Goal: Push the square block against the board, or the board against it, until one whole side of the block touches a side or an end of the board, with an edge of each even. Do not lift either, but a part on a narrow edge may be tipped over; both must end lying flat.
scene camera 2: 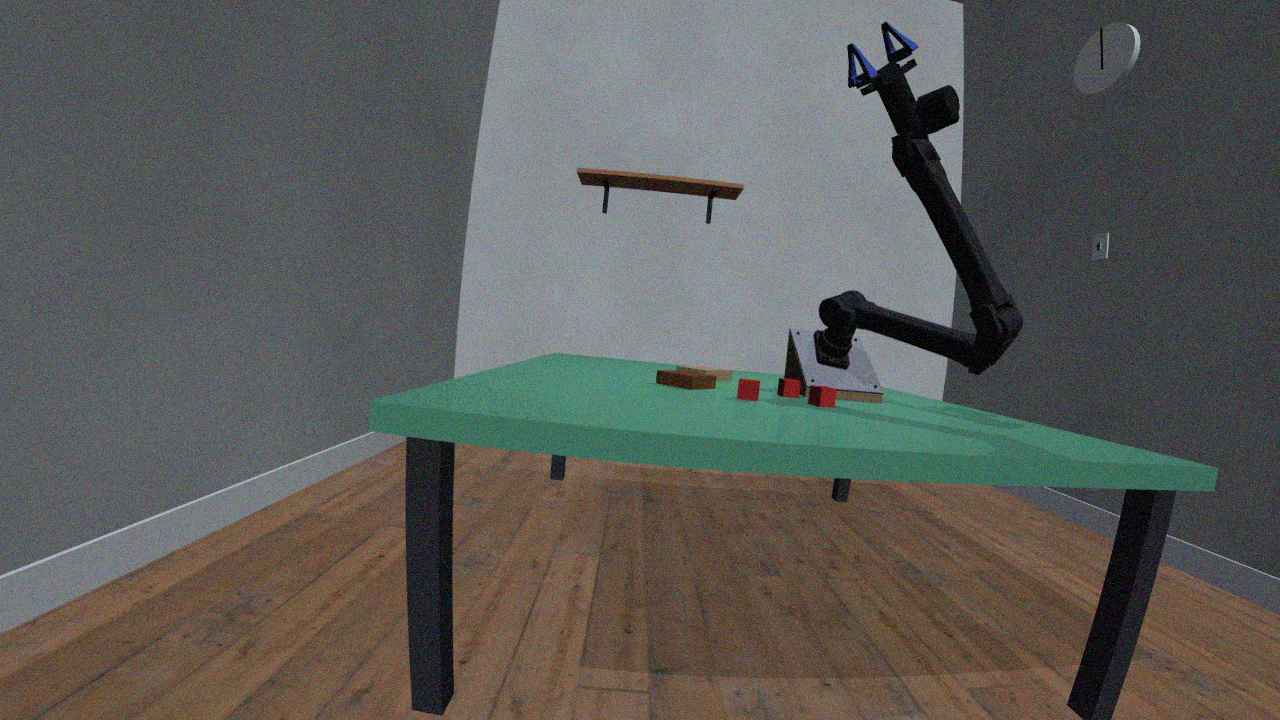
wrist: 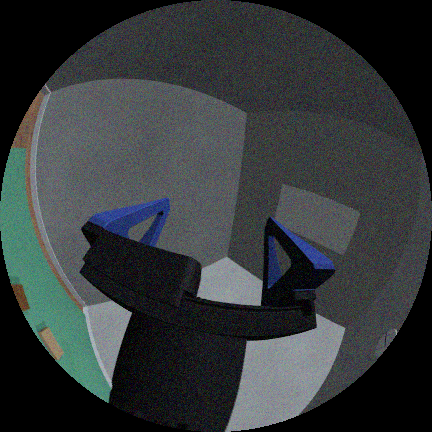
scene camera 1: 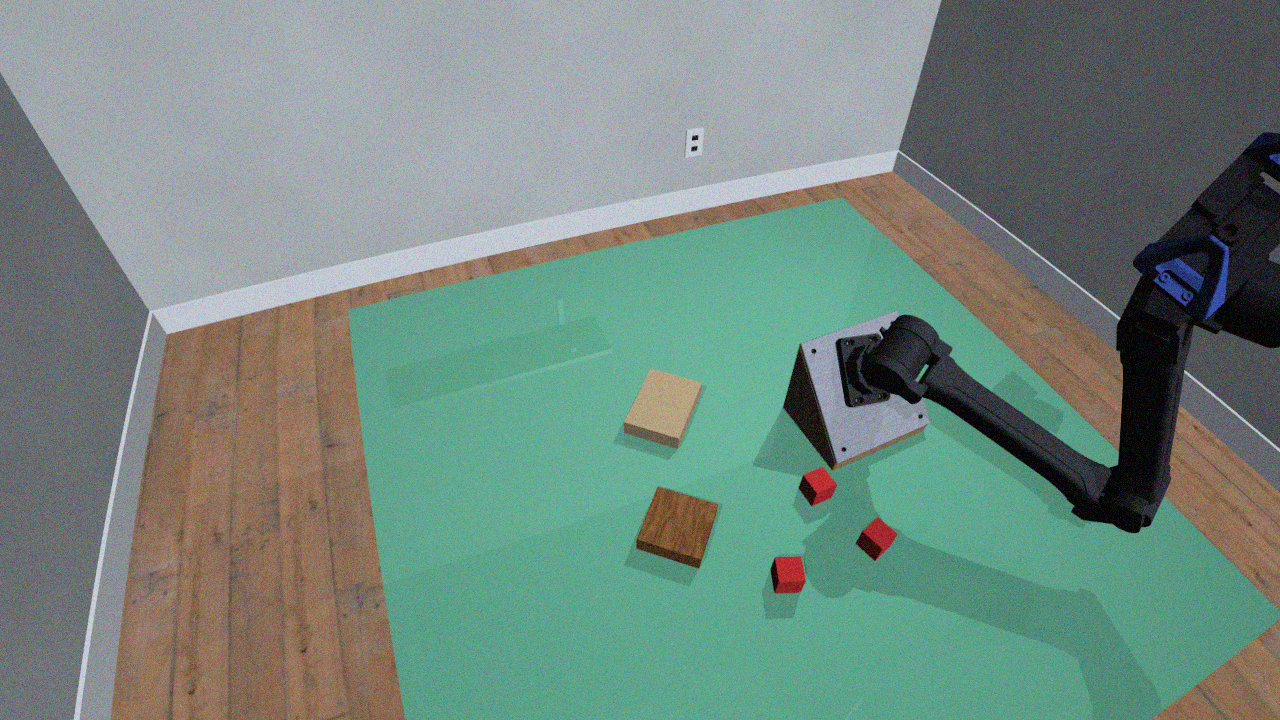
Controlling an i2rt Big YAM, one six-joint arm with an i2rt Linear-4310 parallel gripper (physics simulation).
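Pixels of known places: gripper, fingertip midpoint: [scene camera 2: 867,33] [wrist: 217,212] [scene camera 1: 1272,189]; arm's base, link origin: [scene camera 2: 830,351] [scene camera 1: 860,370].
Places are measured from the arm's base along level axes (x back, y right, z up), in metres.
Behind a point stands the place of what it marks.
The square block [scene camera 1: 677,524] @[x -0.388, y -0.142, z -0.086 m] [scene camera 2: 685,379] @[x -0.389, y -0.198, z -0.096 m] [wrist: 20,297] is dark brown wood and lies flat on the green table. The board [scene camera 1: 663,404] @[x -0.329, y 0.097, z -0.086 m] [scene camera 2: 713,372] @[x -0.306, y 0.045, z -0.092 m] [wrist: 51,343] is pale tan, slightly longer than wide, and also lies flat. The two are apart, with a stretch of green between them, and are turned at different angles. In scene camera 2 the block partly hides the board. My gripper [scene camera 2: 868,35] @[x -0.107, y -0.409, z 0.617 m] [wrist: 217,212] @[x -0.107, y -0.409, z 0.617 m] is open and empty, raised high above the table and far from both parts. In scene camera 1 it is partly cut off at the right edge.
Three red cubes [scene camera 1: 818,485] @[x -0.146, y -0.149, z -0.077 m] [scene camera 1: 876,538] @[x -0.105, y -0.265, z -0.077 m] [scene camera 1: 788,574] @[x -0.263, y -0.275, z -0.077 m] lie to the right of the block in scene camera 1. The arm's slanted grey base plate [scene camera 1: 827,420] @[x -0.088, y -0.056, z -0.040 m] [scene camera 2: 859,376] @[x 0.068, y -0.056, z -0.057 m] stands behind them on the green table [scene camera 1: 501,617] @[x -0.678, y -0.198, z -0.117 m] [scene camera 2: 537,429] @[x -0.574, y -0.698, z -0.128 m]. A wall shelf [scene camera 2: 660,182] hangs beyond the table.
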